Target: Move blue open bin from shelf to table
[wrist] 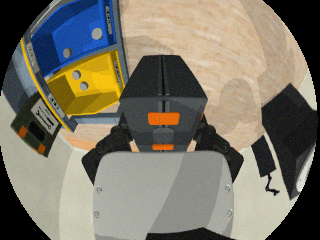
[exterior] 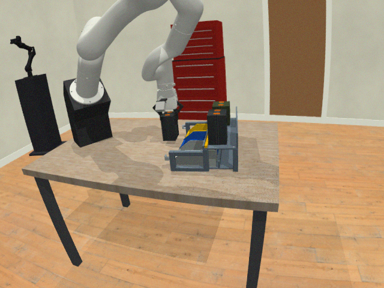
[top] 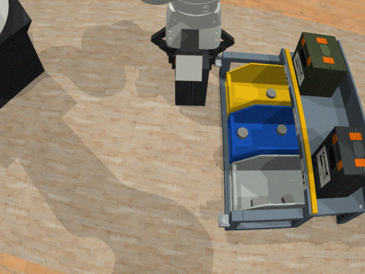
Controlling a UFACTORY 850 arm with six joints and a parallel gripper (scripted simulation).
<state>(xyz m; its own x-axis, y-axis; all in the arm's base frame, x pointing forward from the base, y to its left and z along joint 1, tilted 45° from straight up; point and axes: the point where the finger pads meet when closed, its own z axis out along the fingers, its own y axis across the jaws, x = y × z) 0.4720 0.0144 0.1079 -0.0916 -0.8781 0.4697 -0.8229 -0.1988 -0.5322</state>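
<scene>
Right now the blue open bin is 150 mm ahead of my hand, 140 mm to the right of it and 80 mm below it. From my hand the other things lie so: black case 40 mm below; then yellow bin 170 mm ahead, 80 mm below, 30 mm to the right; then green case 260 mm ahead, 40 mm to the right, 30 mm above.
</scene>
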